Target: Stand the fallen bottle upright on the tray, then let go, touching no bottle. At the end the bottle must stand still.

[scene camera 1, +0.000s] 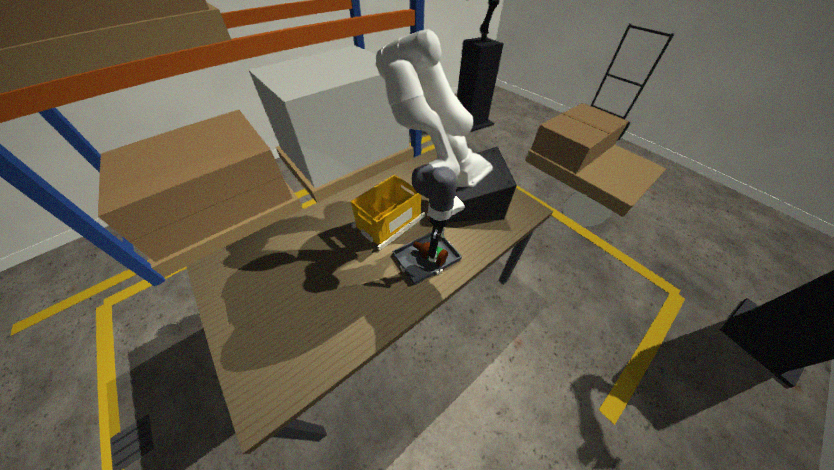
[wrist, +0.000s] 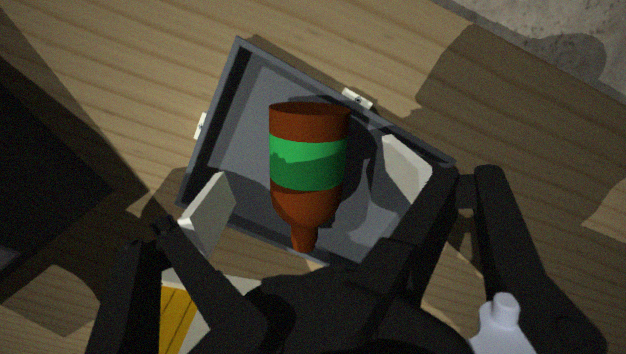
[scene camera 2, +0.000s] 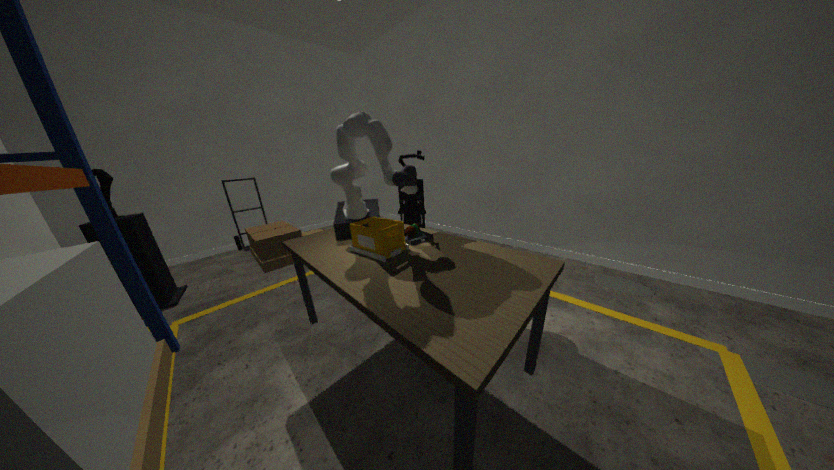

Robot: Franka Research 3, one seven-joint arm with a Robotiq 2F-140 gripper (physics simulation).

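The orange-brown bottle with a green band (scene camera 1: 442, 256) (scene camera 2: 414, 226) (wrist: 307, 165) lies on its side in the grey tray (scene camera 1: 407, 260) (wrist: 240, 125). Its neck points toward the yellow crate's side and overlaps the tray's near rim in the wrist view. Its wide base is toward the far rim. My gripper (scene camera 1: 433, 257) (wrist: 305, 171) is open and points down over the bottle. One pale fingertip pad is on each side of the bottle in the wrist view, with a gap to it on both sides. In scene camera 1 the fingers hide part of the bottle.
A yellow crate (scene camera 1: 399, 220) (scene camera 2: 379, 239) (wrist: 175, 315) stands beside the tray on the wooden table (scene camera 1: 291, 350) (scene camera 2: 484, 350) (wrist: 125, 55). The black robot base block (scene camera 1: 490, 195) is behind. The table's edge runs past the tray's far side in the wrist view.
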